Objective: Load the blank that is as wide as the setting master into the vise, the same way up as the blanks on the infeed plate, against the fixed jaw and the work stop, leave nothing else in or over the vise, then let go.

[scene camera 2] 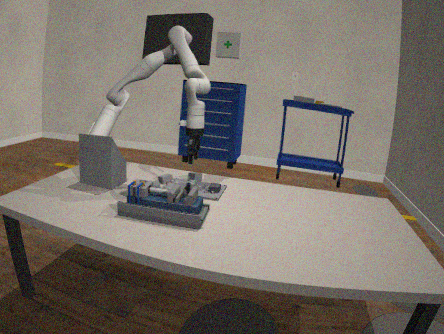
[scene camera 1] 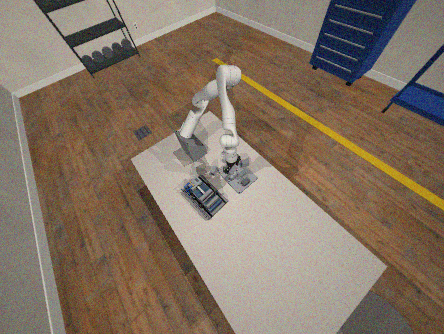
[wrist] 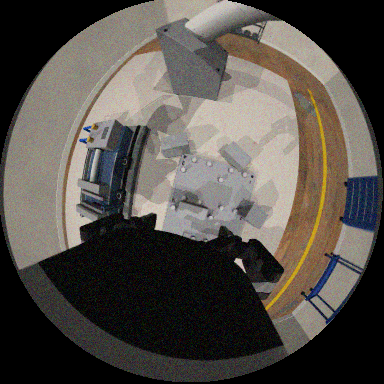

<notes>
My gripper (wrist: 186, 227) is open and holds nothing. Further things: a grey infeed plate (wrist: 199, 181).
</notes>
